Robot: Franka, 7 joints.
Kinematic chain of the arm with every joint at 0, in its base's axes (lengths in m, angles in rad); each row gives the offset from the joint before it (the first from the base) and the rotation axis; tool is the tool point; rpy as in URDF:
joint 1: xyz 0 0 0.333 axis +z
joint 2: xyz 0 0 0 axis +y
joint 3: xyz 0 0 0.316 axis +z
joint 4: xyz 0.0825 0 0 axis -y
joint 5: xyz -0.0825 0 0.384 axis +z
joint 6: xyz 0 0 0 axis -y
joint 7: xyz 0.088 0 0 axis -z
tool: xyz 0 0 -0.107 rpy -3.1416 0 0
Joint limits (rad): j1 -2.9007..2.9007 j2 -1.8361..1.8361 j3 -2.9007..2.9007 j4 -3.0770..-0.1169 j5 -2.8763..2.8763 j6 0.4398..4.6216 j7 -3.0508..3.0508
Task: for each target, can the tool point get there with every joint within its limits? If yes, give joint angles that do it. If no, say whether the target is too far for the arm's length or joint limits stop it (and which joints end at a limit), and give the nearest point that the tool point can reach.
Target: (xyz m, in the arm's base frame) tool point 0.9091 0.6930 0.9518
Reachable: no: too far | nearest point 0.6000 0.4574 0.7414 | short by 0.442 m
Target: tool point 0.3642 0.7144 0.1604
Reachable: yes | joints -1.6474 -1.5142 2.3908 -0.8861 0.9428 3.2405 -1.6350
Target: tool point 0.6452 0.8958 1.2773
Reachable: no: too far | nearest point 0.3810 0.5290 0.8906 | short by 0.595 m
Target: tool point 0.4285 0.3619 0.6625
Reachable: yes | joints 1.3261 0.1176 -0.7311 -1.3447 0.2590 1.3567 -2.0359
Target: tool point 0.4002 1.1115 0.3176
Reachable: no: too far | nearest point 0.2906 0.8071 0.3218 | short by 0.324 m
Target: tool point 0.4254 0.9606 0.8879
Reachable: no: too far | nearest point 0.3072 0.6936 0.7337 | short by 0.330 m
